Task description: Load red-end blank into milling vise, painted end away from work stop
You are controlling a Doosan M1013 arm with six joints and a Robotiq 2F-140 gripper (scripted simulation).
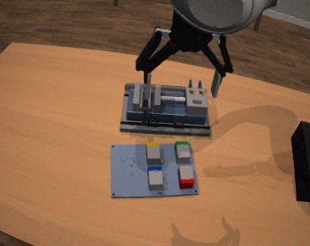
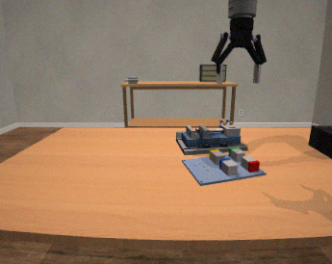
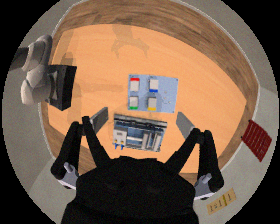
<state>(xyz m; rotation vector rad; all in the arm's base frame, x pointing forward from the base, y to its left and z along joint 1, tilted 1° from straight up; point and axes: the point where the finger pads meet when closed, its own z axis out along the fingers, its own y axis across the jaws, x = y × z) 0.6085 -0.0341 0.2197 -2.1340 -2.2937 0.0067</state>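
The blue-ended blank is 40 mm ahead of my hand, 40 mm to the left of it and 300 mm below it. Round my hand: green-ended blank: 40 mm behind, 50 mm to the right, 300 mm below; yellow-ended blank: 40 mm ahead, 40 mm to the right, 300 mm below; hose block: 100 mm behind, 230 mm to the right, 250 mm below.
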